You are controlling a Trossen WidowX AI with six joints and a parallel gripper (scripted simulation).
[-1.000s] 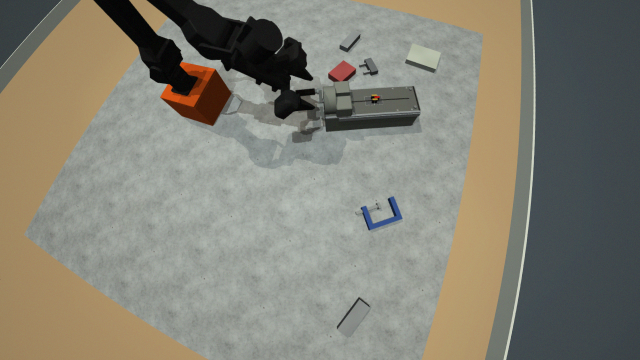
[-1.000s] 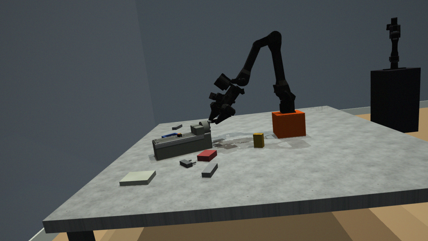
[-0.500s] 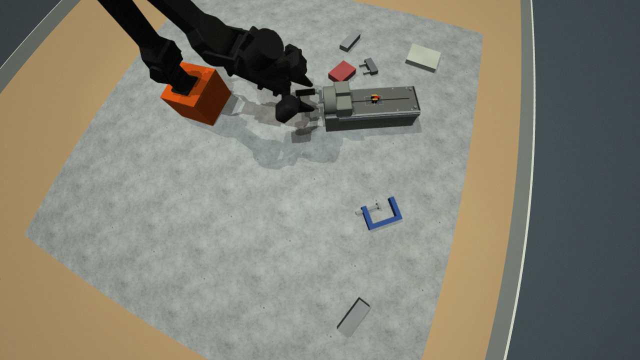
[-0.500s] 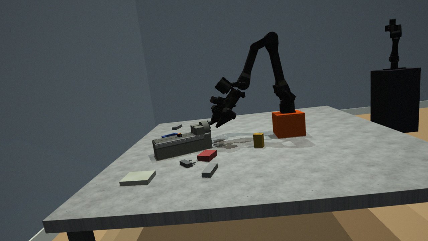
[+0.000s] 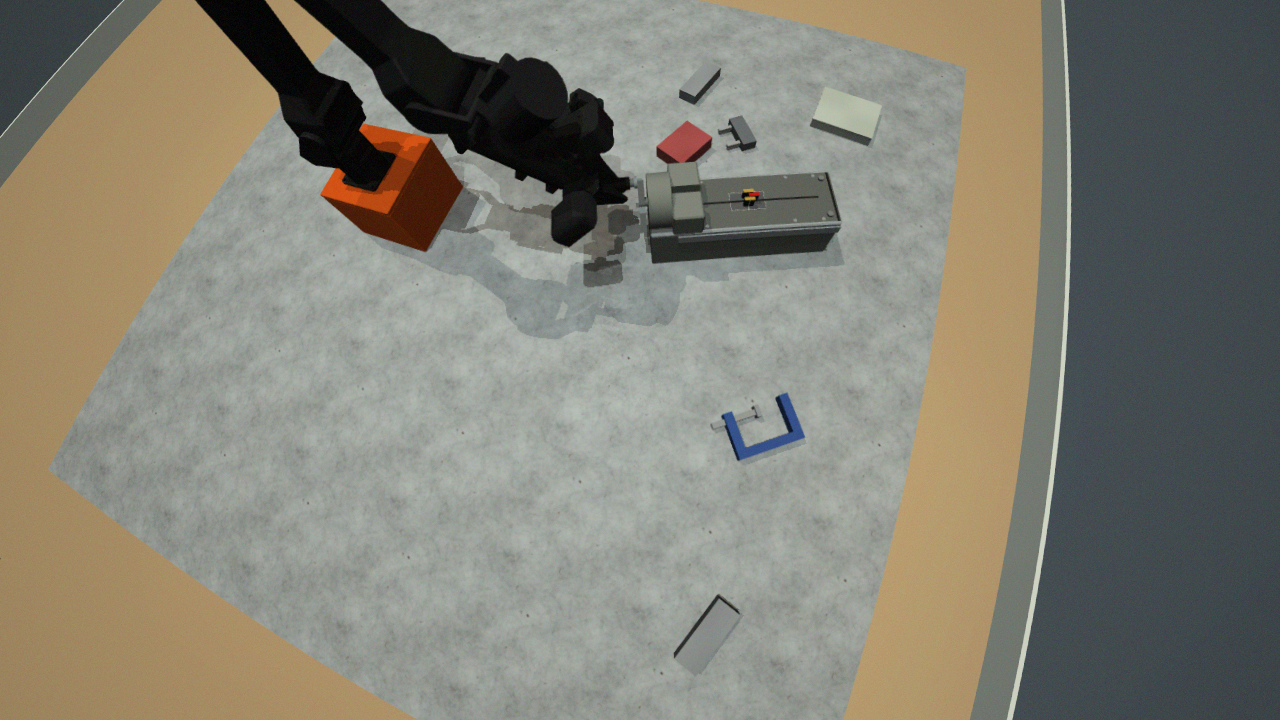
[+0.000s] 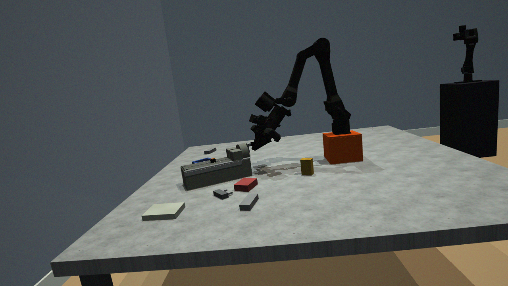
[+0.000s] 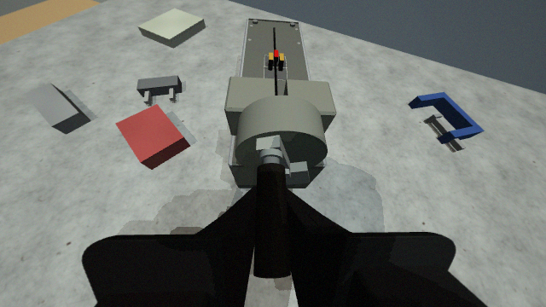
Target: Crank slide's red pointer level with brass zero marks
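My gripper tip is 20 mm past the black crank handle, 10 mm to the left of it and 20 mm below it. From my gripper tip the other things lie so: red pointer (160 mm ahead, 60 mm to the left, 10 mm below); yellow block (200 mm behind, 100 mm to the left, 60 mm below); red block (30 mm ahead, 180 mm to the left, 80 mm below).
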